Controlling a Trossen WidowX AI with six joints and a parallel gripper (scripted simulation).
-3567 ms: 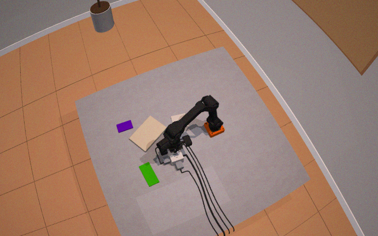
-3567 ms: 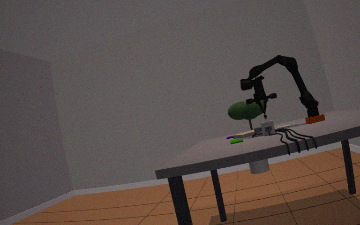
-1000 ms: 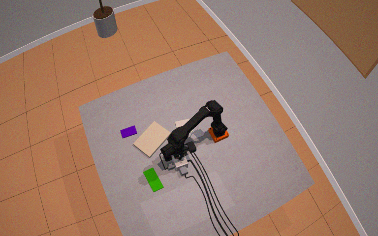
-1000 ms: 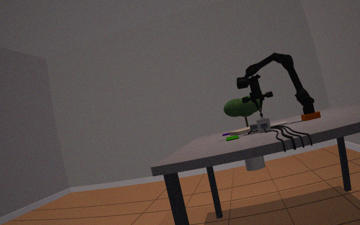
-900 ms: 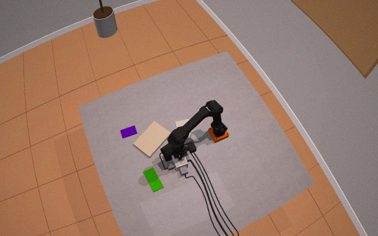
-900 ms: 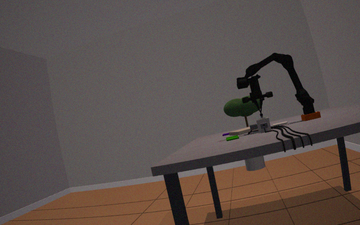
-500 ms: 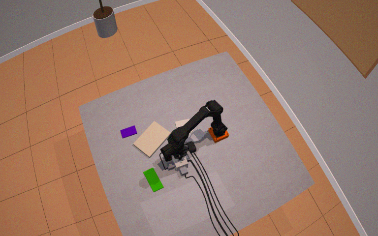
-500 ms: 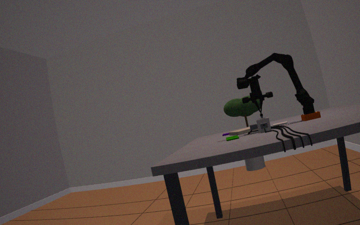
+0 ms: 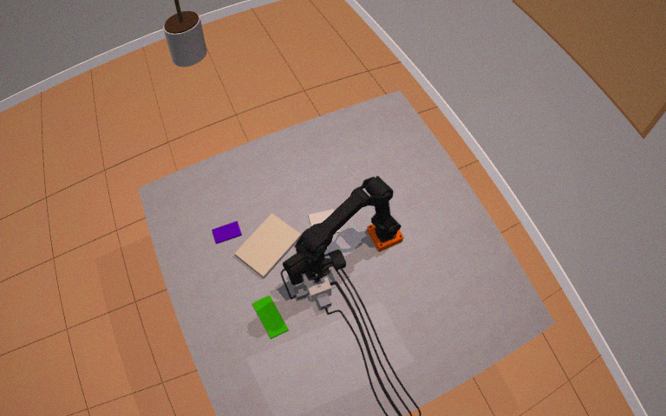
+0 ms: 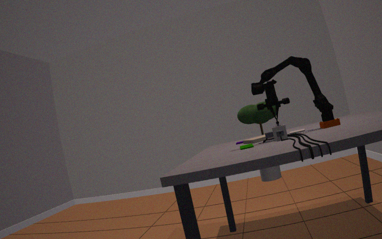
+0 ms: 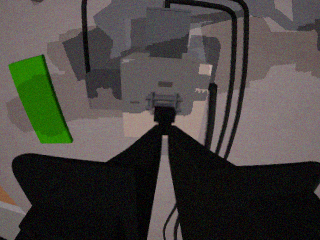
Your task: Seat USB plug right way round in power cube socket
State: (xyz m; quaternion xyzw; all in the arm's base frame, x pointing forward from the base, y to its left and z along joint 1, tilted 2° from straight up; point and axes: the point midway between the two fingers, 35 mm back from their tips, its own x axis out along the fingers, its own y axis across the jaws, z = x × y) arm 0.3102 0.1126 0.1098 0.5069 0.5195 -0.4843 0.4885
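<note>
Right now my gripper tip is 20 mm above the dark USB plug. Round my gripper tip: green flat block: 200 mm ahead, 110 mm below, 40 mm to the left; beige board: 230 mm to the right, 120 mm ahead, 110 mm below; purple block: 340 mm to the right, 250 mm ahead, 110 mm below.
</note>
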